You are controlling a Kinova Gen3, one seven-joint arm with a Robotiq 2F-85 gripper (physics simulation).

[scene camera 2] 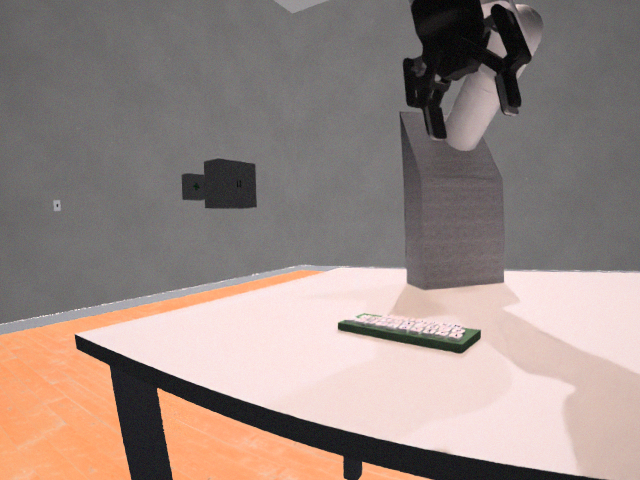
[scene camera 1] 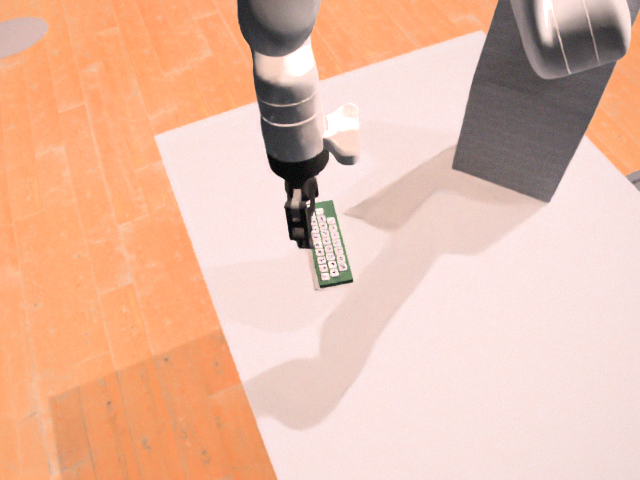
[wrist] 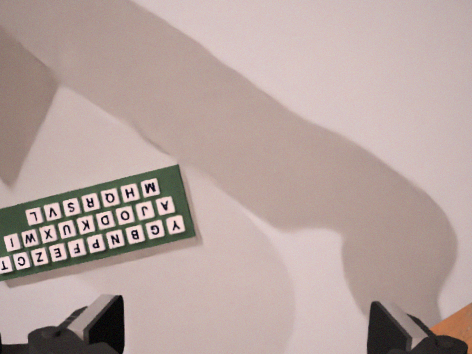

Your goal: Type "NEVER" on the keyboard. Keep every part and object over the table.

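Pixels of known places: gripper, between the fingertips: [scene camera 2: 472, 127] [scene camera 1: 308, 220] [wrist: 246, 327]; arm's base, origin of its link: [scene camera 2: 459, 136].
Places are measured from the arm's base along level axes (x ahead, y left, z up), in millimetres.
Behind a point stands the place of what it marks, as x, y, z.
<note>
A green keyboard [scene camera 1: 338, 255] {381, 213, -331} [scene camera 2: 403, 336] {430, 201, -334} [wrist: 175, 185] {371, 260, -332} with white letter keys lies flat on the table. In the wrist view it is at the left, its left end cut off, and its letters appear upside down. The keys N [wrist: 115, 239] {415, 209, -327}, E [wrist: 58, 252] {425, 159, -326}, V [wrist: 52, 212] {391, 155, -327} and R [wrist: 90, 201] {383, 189, -326} show there; V and R are in the upper row, N and E in the lower row. My gripper [scene camera 1: 302, 241] [scene camera 2: 473, 117] {418, 297, -101} [wrist: 246, 327] {418, 297, -101} is open and empty, high above the table. In scene camera 1 it hides part of the keyboard's left side.
The white table [scene camera 1: 491, 361] {128, 412, -344} [scene camera 2: 206, 341] {620, 31, -344} [wrist: 375, 65] {266, 444, -344} carries a tall grey block [scene camera 1: 516, 118] {68, 39, -163} [scene camera 2: 460, 232] {70, 38, -225} beyond the keyboard. The table's edge and the wooden floor [scene camera 1: 103, 232] [scene camera 2: 41, 403] [wrist: 457, 327] show. Shadows of the arm lie across the table.
</note>
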